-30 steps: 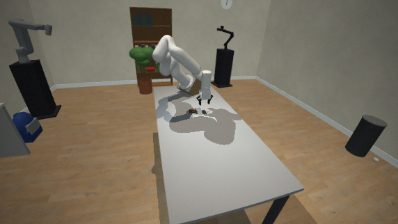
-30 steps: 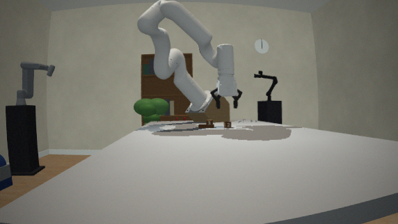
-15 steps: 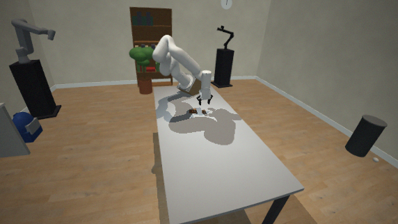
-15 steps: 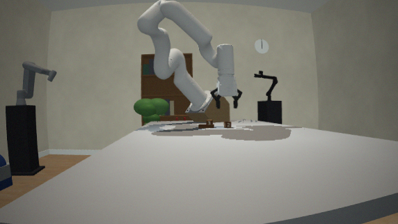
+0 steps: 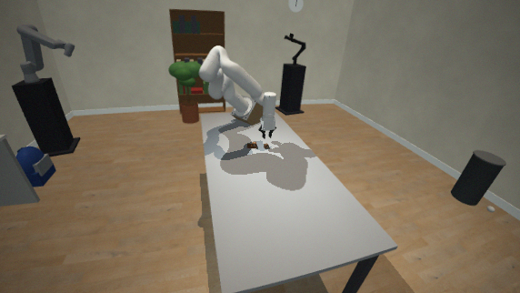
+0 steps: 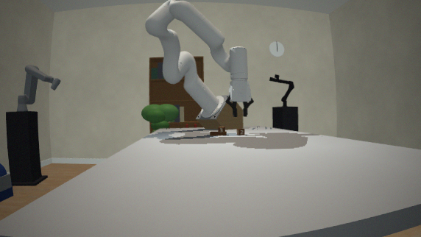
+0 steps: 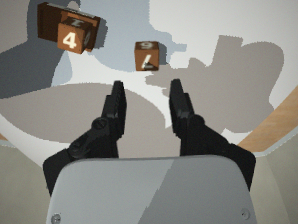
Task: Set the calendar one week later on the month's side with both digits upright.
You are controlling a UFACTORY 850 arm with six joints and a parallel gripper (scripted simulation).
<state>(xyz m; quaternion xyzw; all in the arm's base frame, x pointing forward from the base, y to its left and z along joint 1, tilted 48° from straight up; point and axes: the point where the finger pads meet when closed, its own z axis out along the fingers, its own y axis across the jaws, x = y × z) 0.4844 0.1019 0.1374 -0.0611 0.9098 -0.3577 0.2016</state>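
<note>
The brown cube is 9 cm below my hand. Round my hand: tray: 10 cm below, 9 cm to the right, 5 cm behind.
</note>
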